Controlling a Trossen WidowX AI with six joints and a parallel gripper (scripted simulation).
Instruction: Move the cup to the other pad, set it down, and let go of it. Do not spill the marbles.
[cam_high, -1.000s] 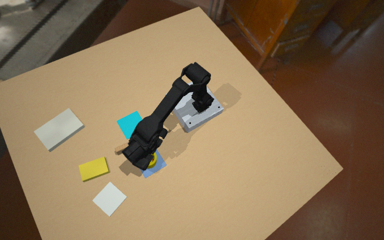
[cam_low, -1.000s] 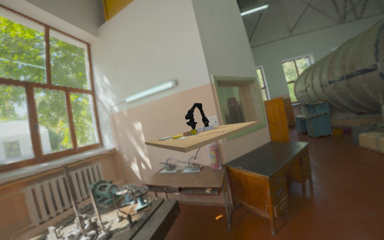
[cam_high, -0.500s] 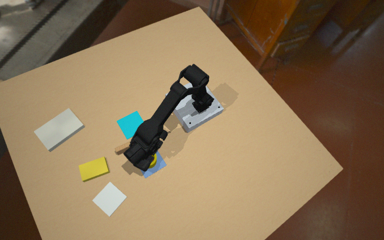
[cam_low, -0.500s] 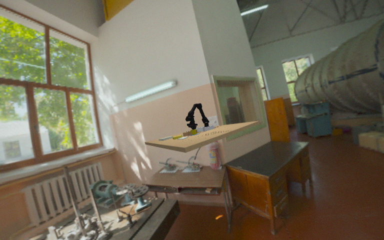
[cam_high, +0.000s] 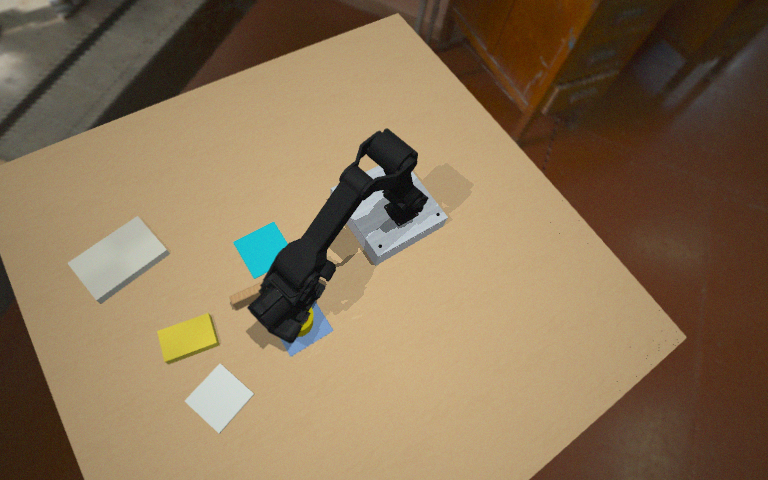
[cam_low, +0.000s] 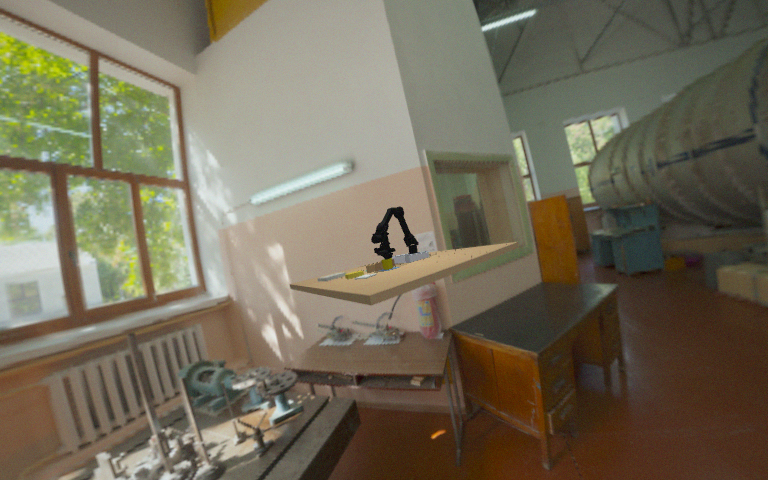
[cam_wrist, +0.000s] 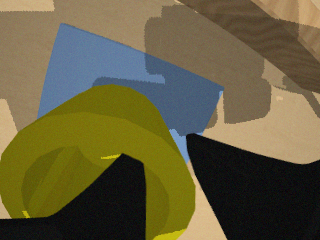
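The blue pad lies 20 mm ahead of my gripper tip, 20 mm to the left of it and 40 mm below it. The rest, counted from my gripper tip: cup: 20 mm ahead, 10 mm to the left; then thin wooden bar: 10 mm ahead, 90 mm to the right, 20 mm below; then red marble: 10 mm ahead, 20 mm to the left, 20 mm below.
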